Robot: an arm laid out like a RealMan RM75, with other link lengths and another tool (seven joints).
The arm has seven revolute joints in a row. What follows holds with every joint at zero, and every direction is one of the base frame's.
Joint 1 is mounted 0.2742 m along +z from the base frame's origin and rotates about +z.
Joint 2 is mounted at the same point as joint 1 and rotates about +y.
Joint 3 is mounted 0.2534 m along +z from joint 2 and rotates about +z.
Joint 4 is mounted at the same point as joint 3 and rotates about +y.
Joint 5 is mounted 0.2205 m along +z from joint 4 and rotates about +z.
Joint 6 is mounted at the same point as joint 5 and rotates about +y.
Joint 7 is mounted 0.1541 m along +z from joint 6 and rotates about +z.
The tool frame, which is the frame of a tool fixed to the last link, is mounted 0.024 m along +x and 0.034 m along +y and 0.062 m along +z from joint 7; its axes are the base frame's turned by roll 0, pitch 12.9 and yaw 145.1 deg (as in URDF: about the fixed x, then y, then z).
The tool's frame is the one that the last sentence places.
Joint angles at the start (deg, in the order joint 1, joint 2, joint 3, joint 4, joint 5, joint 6, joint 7):
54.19, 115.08, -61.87, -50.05, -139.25, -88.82, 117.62
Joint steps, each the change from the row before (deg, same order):
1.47, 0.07, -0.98, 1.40, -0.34, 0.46, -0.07
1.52, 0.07, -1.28, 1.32, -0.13, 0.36, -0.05
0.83, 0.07, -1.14, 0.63, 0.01, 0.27, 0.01
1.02, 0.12, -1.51, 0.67, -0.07, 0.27, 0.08
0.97, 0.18, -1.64, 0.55, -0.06, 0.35, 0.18
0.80, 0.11, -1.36, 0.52, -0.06, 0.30, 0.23
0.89, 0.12, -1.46, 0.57, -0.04, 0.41, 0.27
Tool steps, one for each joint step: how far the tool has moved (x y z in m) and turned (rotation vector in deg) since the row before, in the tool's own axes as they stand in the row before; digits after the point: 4 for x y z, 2 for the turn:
0.0035, 0.0013, 0.0047, 1.15, -0.73, -0.95
0.0044, 0.0010, 0.0048, 1.35, -0.74, -1.16
0.0026, 0.0002, 0.0032, 0.90, -0.61, -0.88
0.0031, 0.0001, 0.0038, 1.17, -0.90, -1.14
0.0031, 0.0002, 0.0040, 1.10, -0.97, -1.17
0.0022, 0.0001, 0.0030, 0.88, -0.87, -0.84
0.0024, 0.0006, 0.0032, 0.83, -0.94, -0.92

